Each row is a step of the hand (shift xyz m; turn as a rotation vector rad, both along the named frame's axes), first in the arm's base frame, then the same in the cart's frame.
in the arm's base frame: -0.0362 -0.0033 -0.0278 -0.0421 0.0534 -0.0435
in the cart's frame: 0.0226 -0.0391 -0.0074 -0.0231 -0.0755 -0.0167
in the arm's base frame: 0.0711 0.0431 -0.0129 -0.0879 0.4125 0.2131
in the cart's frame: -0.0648 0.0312 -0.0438 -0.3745 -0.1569 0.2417
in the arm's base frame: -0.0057 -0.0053 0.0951 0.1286 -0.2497 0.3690
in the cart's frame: -0.0105 0.0395 0.0862 0.1046 0.3722 0.2561
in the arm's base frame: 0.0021 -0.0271 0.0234 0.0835 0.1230 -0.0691
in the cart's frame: 0.0192 0.0238 0.0188 -0.1311 -0.0188 -0.0967
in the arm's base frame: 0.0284 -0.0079 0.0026 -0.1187 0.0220 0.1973
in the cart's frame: -0.0047 0.0269 -0.0114 -0.0087 -0.0164 0.2306
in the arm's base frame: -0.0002 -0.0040 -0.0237 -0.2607 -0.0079 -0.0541
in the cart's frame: 0.0080 -0.0088 -0.0209 0.1214 -0.2247 0.0758
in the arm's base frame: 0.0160 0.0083 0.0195 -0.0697 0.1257 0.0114
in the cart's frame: -0.0174 0.0174 0.0098 -0.0871 -0.1049 0.0469
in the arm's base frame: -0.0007 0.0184 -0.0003 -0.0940 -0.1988 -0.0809
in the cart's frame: -0.0162 -0.0088 0.0006 0.2310 -0.0218 -0.0327
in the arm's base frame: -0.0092 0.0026 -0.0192 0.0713 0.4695 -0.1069
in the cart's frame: 0.0049 -0.0168 -0.0125 -0.4303 -0.1972 -0.1136
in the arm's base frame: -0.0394 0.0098 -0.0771 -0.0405 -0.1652 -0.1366
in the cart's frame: 0.0212 -0.0690 -0.0489 0.1897 -0.0190 -0.1060
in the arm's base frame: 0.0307 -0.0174 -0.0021 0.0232 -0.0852 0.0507
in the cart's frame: 0.0037 0.0308 -0.0169 0.0579 0.0778 0.0310
